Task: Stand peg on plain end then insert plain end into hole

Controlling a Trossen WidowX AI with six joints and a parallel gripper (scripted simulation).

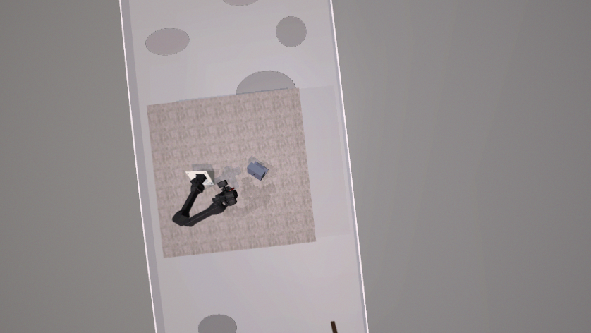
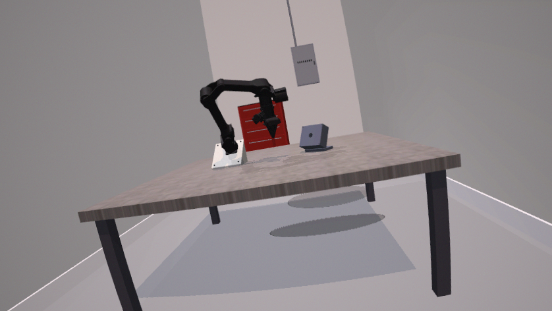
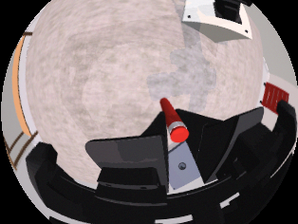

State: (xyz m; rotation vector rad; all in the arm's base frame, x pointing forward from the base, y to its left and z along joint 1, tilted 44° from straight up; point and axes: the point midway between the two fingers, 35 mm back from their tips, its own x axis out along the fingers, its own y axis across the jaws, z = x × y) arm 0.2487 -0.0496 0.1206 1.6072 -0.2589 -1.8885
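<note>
Now: gripper tip 19 cm short of the sloped panel, 13 cm to the right of it and 4 cm above it. From my gripper tip the other things lie so: red peg: 2 cm above.
</note>
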